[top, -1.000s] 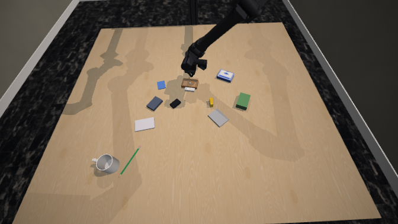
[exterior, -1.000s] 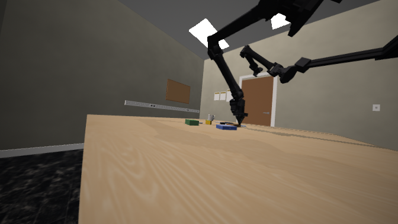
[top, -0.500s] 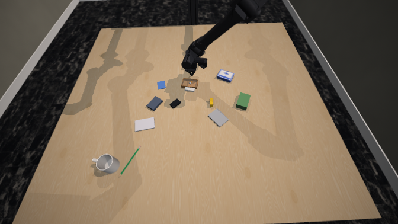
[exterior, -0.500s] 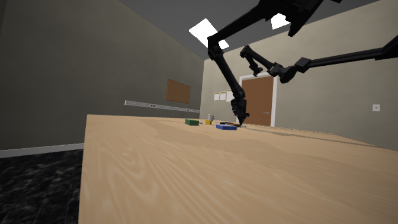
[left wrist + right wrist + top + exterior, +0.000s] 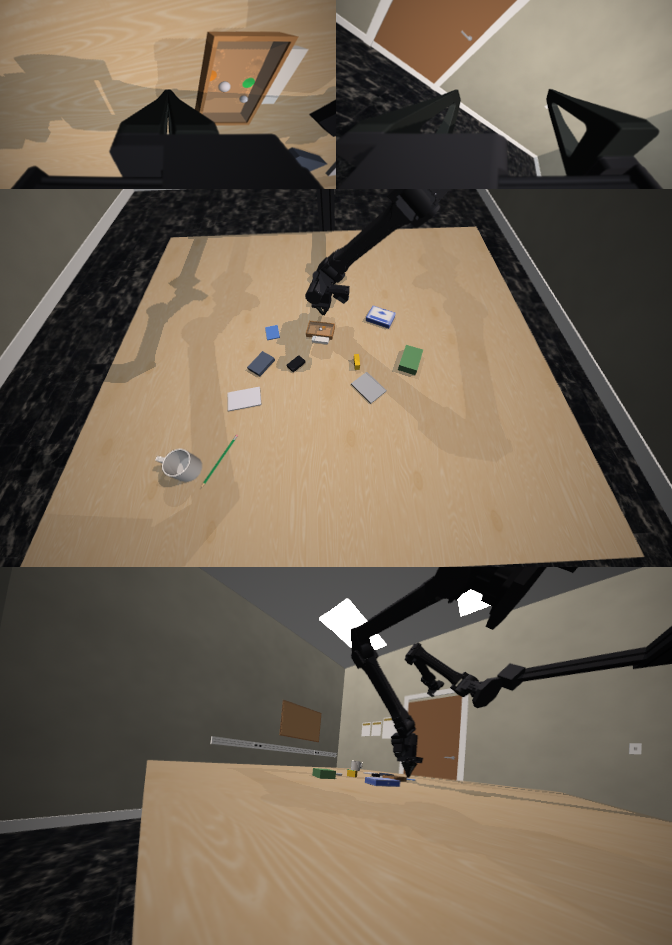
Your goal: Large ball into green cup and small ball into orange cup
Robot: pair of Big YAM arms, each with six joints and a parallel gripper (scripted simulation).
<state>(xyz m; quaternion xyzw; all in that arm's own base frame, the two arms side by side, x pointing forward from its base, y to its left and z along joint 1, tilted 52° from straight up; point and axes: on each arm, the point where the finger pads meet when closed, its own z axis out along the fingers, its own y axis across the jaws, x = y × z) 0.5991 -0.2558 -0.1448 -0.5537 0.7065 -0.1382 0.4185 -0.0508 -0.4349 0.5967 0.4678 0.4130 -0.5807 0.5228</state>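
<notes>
Right now the covered wooden puzzle is 7 cm ahead of my left hand, 3 cm below it and 2 cm to the right of it. Also, from my left hand: black block: 22 cm ahead, 13 cm to the right, 2 cm below; white block: 12 cm ahead, 3 cm to the right, 3 cm below; yellow block: 25 cm ahead, 10 cm to the left, 2 cm below.
</notes>
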